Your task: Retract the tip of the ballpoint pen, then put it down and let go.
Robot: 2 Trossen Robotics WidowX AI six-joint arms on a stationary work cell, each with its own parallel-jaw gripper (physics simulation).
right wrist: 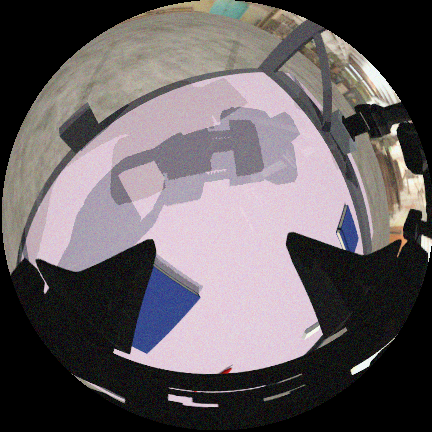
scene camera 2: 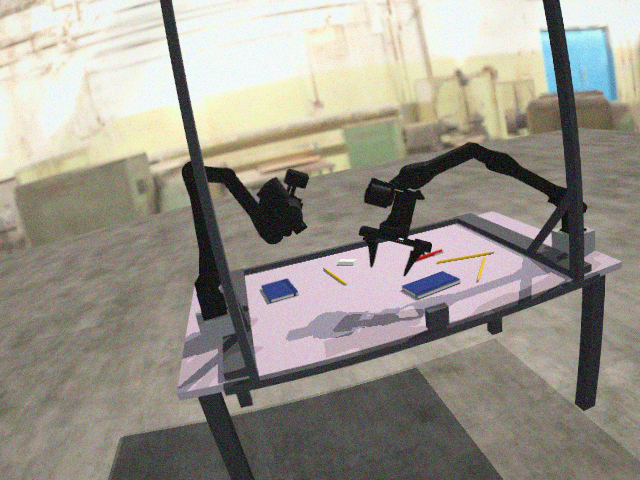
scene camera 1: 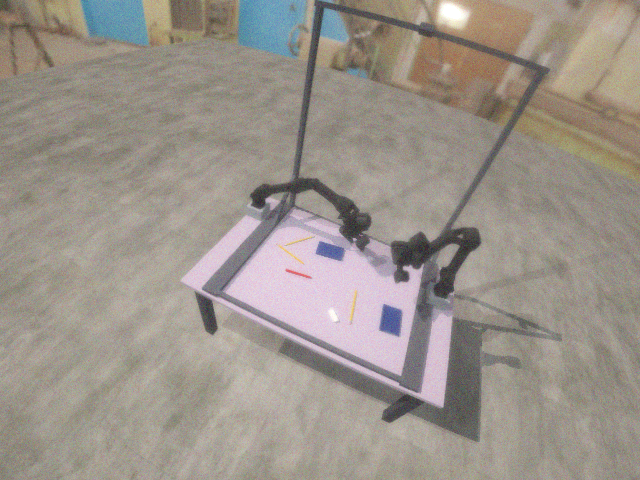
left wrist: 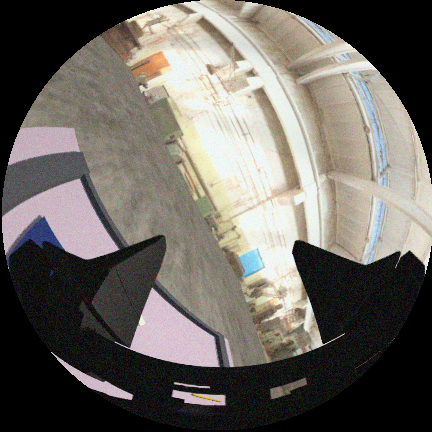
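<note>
A red pen, the likely ballpoint, lies flat on the table; its tip is too small to make out. My right gripper is open and empty, pointing down above the table near a blue notebook, apart from the pen. In scene camera 2 one finger partly hides the pen's end. My left gripper is open and empty, raised at the other side and facing away over the table. The pen does not show in the left wrist view.
Two yellow pencils lie near the pen. A third pencil lies between a white eraser and a second blue notebook. Dark frame posts rise from the table's sides.
</note>
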